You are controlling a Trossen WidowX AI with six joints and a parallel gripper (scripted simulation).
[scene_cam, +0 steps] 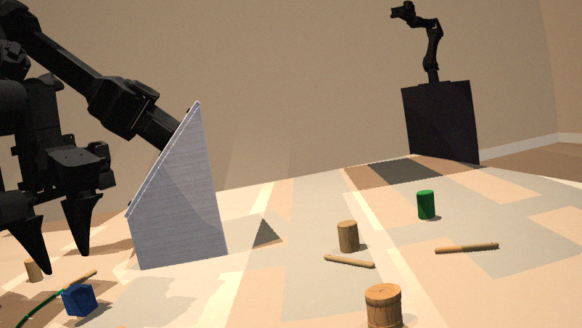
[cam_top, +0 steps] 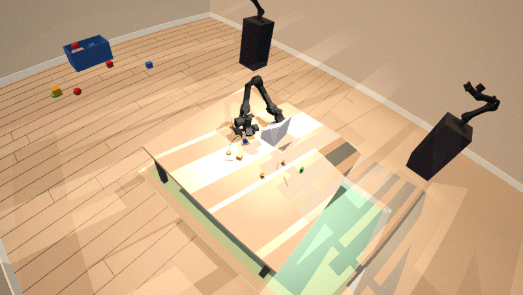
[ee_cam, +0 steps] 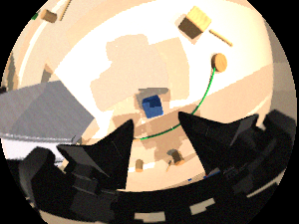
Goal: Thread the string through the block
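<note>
The blue cube lies 5 cm below my gripper tip. The rest, counted from my gripper tip: round wooden button (17 cm ahead, 5 cm below); wooden peg (14 cm to the right, 14 cm behind, 4 cm below); wooden block (15 cm ahead, 9 cm to the left, 4 cm below).
</note>
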